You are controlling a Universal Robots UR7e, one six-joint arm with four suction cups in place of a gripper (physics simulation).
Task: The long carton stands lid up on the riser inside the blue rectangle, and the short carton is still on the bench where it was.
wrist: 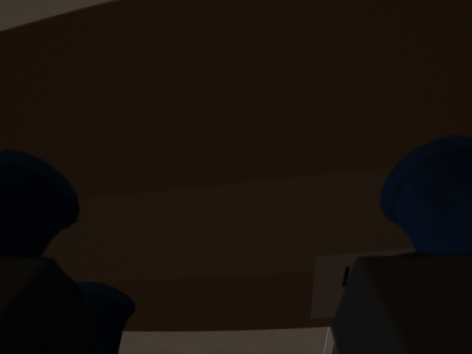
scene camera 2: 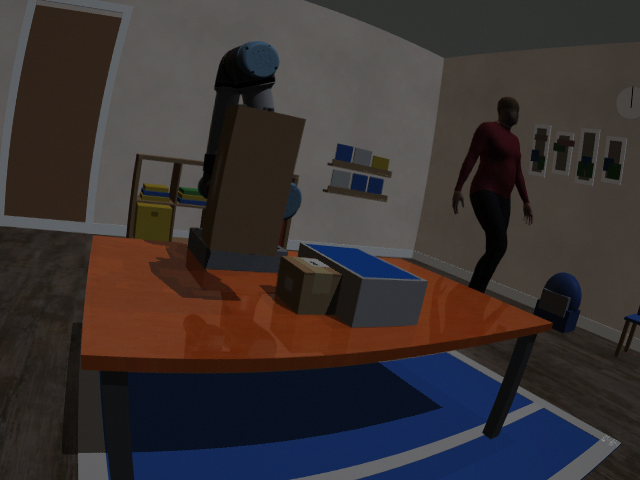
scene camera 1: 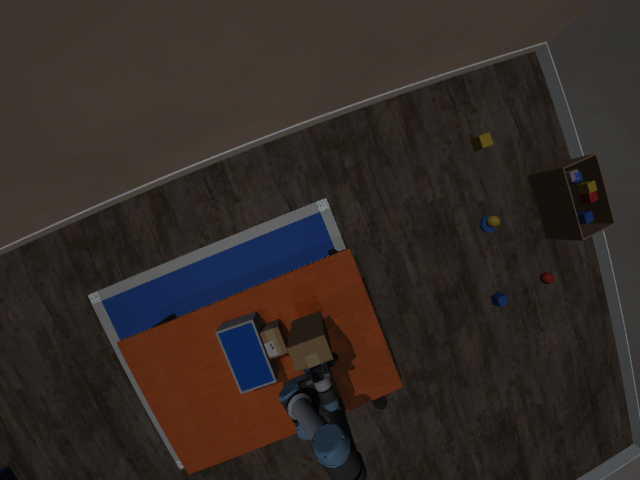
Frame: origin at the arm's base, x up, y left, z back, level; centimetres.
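Seen in the pictures: hand, tool point: (wrist: 231, 239).
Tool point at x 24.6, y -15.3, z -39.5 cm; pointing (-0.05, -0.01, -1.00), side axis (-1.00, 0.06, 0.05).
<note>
A point is followed by its place in that frame.
The long brown carton (scene camera 1: 309, 347) {z -46.6, x 37.2, y -17.1 cm} (scene camera 2: 253, 180) {z -48.6, x 22.2, y -17.7 cm} (wrist: 235, 100) {z -38.2, x 23.6, y -21.7 cm} is held on end, leaning slightly in scene camera 2, its lower end apparently above the bench (scene camera 1: 180, 397) {z -23.2, x -7.3, y 68.0 cm} (scene camera 2: 155, 330) {z -58.1, x -7.3, y -36.8 cm}. My gripper (scene camera 1: 317, 370) (wrist: 230, 200) {z -39.5, x 24.5, y -15.3 cm} has its blue suction cups against one long side; in scene camera 2 the carton hides them. A taped end faces up in scene camera 1. The short carton (scene camera 1: 273, 341) {z -39.9, x 3.2, y 3.6 cm} (scene camera 2: 305, 289) {z -46.6, x -0.9, y -0.4 cm} stands on the bench, close beside the grey riser (scene camera 1: 238, 324) {z -55.1, x 4.4, y 16.3 cm} (scene camera 2: 387, 304) {z -55.3, x -1.5, y 17.3 cm}; I cannot tell whether they touch. The blue rectangle (scene camera 1: 247, 356) {z -37.9, x 4.7, y 18.4 cm} (scene camera 2: 364, 260) {z -36.9, x 4.7, y 21.0 cm} is on the riser's top.
The arm's grey base (scene camera 2: 242, 261) {z -11.1, x -4.2, y -4.6 cm} is behind the long carton in scene camera 2. A person (scene camera 2: 493, 160) stands beyond the bench. A blue mat (scene camera 1: 222, 263) (scene camera 2: 465, 377) lies under it. An open toy box (scene camera 1: 555, 206) and loose toys are on the floor.
</note>
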